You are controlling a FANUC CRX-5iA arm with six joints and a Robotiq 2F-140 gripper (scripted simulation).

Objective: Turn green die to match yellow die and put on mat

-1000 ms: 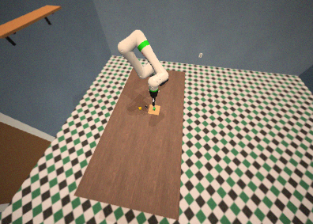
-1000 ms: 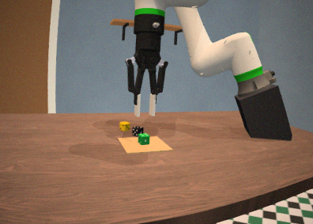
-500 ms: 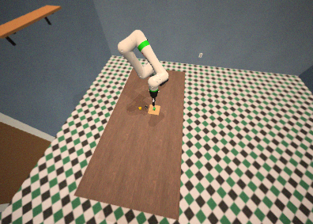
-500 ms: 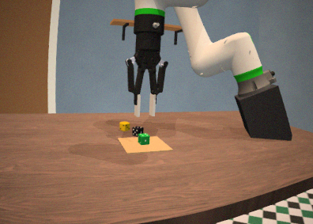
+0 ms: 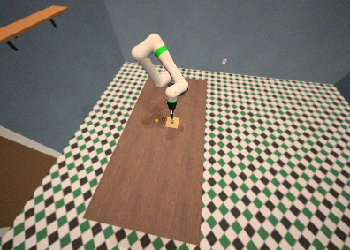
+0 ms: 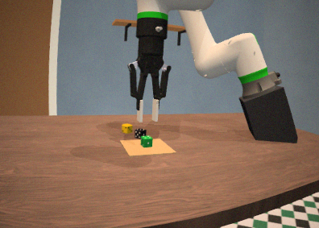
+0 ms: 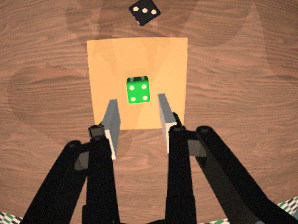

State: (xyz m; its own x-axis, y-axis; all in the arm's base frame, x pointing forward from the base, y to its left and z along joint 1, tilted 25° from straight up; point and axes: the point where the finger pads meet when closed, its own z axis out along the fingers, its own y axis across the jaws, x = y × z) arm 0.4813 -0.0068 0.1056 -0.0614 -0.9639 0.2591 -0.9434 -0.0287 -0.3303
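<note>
Now: hand 100 mm above the green die. From my hand the other things lie so: yellow die (180 mm to the right, 100 mm below, 10 mm behind); then black die (100 mm to the right, 100 mm below, 30 mm behind); then mat (110 mm below).
</note>
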